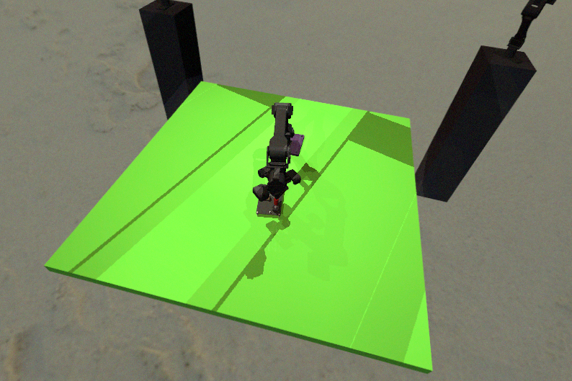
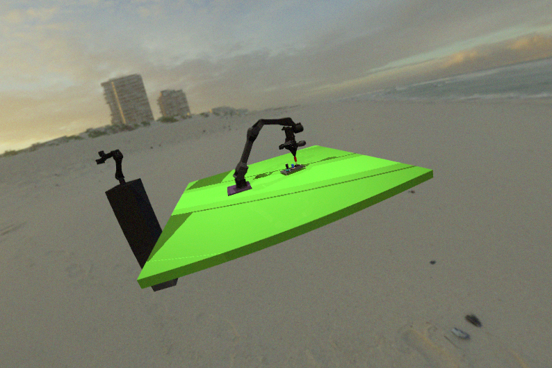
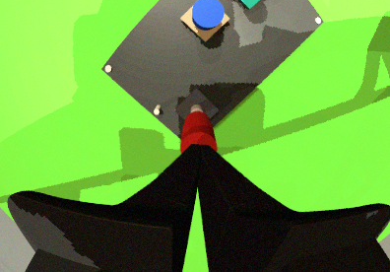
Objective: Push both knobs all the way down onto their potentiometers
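Now: the red knob 20 mm below my gripper tip. From my gripper tip the other things lie so: green potentiometer 80 mm behind, 60 mm to the right, 40 mm below.
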